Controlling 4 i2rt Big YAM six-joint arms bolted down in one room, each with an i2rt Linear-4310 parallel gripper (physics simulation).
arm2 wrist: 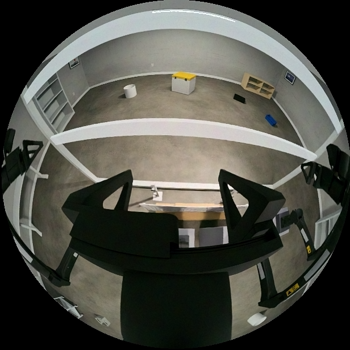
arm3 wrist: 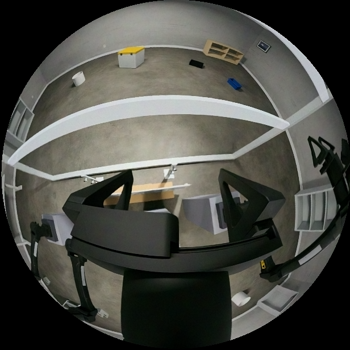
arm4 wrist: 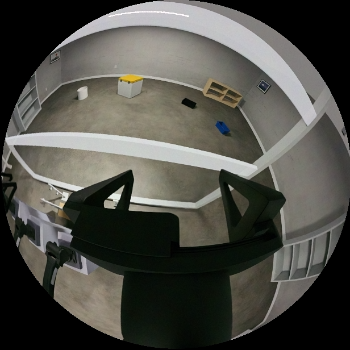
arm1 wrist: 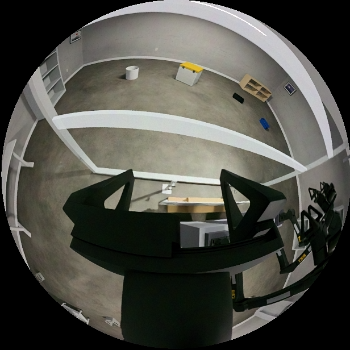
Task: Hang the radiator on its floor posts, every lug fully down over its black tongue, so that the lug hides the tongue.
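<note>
A long, thin pale piece that looks like the radiator (arm1 wrist: 172, 203) (arm2 wrist: 149, 205) (arm3 wrist: 183, 186) lies on a light wooden support (arm1 wrist: 195, 208) (arm2 wrist: 200, 216) (arm3 wrist: 152, 195). White floor posts (arm1 wrist: 167, 188) (arm2 wrist: 157, 194) (arm3 wrist: 169, 173) on small base plates stand beyond it; their black tongues and the lugs are too small to make out. The arm1 gripper (arm1 wrist: 177, 172), arm2 gripper (arm2 wrist: 176, 172), arm3 gripper (arm3 wrist: 176, 172) and arm4 gripper (arm4 wrist: 176, 172) are open and empty, apart from the radiator. In the arm4 wrist view, the left finger partly covers the support.
Grey pedestals (arm1 wrist: 196, 232) (arm2 wrist: 212, 235) (arm3 wrist: 202, 212) carry the arms. A white beam (arm1 wrist: 150, 120) (arm2 wrist: 175, 127) (arm3 wrist: 165, 105) (arm4 wrist: 125, 147) crosses the views. Further off are a yellow-lidded box (arm2 wrist: 183, 85), a white bin (arm2 wrist: 130, 91), a wooden shelf (arm2 wrist: 244, 81) and a blue crate (arm2 wrist: 270, 120).
</note>
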